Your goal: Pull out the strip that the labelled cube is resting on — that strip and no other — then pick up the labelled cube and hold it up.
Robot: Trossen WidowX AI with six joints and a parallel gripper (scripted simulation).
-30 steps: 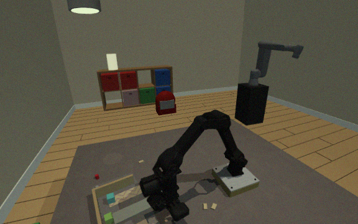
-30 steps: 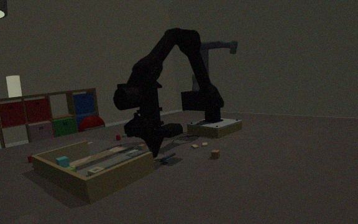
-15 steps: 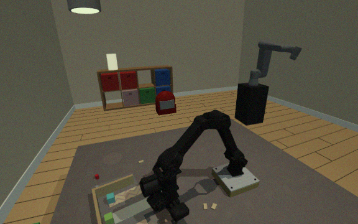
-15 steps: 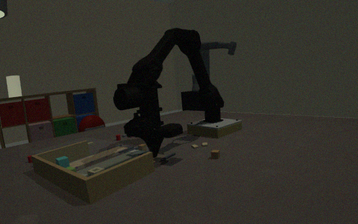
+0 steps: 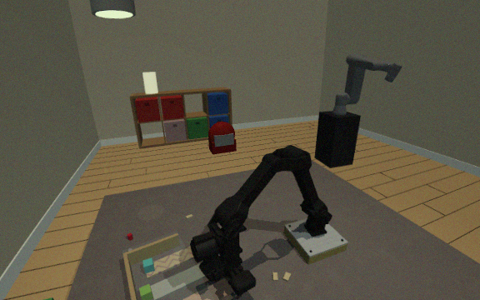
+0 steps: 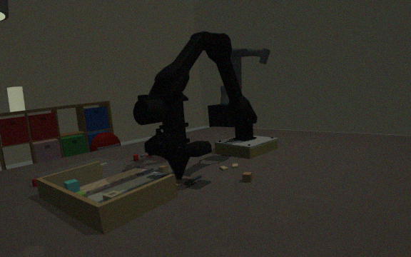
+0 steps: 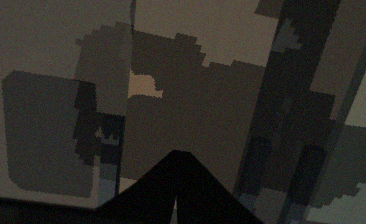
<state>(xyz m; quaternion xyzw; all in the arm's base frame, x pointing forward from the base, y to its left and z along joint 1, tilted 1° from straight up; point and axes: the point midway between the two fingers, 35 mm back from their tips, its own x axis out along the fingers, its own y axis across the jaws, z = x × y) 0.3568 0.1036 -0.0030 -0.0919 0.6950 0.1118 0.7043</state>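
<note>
Now: gripper tip 90 mm short of the tan strip and 30 mm to the right of it. The rest, counted from my gripper tip: labelled cube: 190 mm ahead, 50 mm to the left, 20 mm above.
</note>
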